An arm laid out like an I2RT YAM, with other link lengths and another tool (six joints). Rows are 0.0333 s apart.
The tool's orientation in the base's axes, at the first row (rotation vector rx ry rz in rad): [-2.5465, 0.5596, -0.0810]
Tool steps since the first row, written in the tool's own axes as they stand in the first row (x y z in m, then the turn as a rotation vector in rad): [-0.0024, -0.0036, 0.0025, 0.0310, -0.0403, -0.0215]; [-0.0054, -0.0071, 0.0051, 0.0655, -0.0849, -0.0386]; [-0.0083, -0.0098, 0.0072, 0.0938, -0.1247, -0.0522]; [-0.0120, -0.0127, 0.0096, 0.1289, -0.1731, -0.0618]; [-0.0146, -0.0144, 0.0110, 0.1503, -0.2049, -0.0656]
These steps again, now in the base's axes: [-0.0004, 0.0050, -0.0002, 0.0398, 0.0083, 0.0373]; [-0.0014, 0.0102, -0.0005, 0.0851, 0.0206, 0.0729]; [-0.0027, 0.0144, -0.0008, 0.1236, 0.0334, 0.1033]; [-0.0046, 0.0194, -0.0012, 0.1721, 0.0521, 0.1344]; [-0.0061, 0.0224, -0.0014, 0.2029, 0.0662, 0.1527]
